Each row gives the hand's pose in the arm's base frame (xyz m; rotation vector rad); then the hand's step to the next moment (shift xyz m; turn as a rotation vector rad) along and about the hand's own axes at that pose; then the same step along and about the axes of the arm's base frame.
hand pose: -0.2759 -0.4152 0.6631 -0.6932 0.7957 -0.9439
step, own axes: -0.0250 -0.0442 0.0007 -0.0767 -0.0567 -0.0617
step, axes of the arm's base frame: -0.0272 0.0038 0.0427 -0.1028 0.0342 0.0341
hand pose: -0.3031 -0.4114 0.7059 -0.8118 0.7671 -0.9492
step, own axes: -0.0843 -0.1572 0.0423 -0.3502 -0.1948 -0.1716
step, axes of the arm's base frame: -0.0568 0.0316 0.1714 -0.3522 0.2058 0.1538
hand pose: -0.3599 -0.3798 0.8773 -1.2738 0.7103 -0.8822
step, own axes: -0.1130 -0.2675 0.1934 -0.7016 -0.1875 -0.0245
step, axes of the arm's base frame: 0.0654 0.1768 0.2936 -0.4014 0.5834 0.1627
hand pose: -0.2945 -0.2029 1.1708 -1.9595 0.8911 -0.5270
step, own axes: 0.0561 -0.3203 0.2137 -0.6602 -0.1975 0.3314
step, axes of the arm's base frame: 0.2986 0.1854 0.1670 -0.1365 0.7523 -0.0098
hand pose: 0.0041 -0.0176 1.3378 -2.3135 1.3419 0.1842
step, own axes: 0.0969 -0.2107 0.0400 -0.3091 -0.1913 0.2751
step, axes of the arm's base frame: 0.2334 0.0302 -0.0008 0.0333 0.4477 -0.0795
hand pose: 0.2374 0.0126 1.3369 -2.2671 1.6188 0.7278
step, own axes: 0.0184 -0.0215 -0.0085 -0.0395 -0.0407 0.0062
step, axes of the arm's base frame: 0.0269 -0.0115 -0.0044 0.0266 0.0488 0.0129
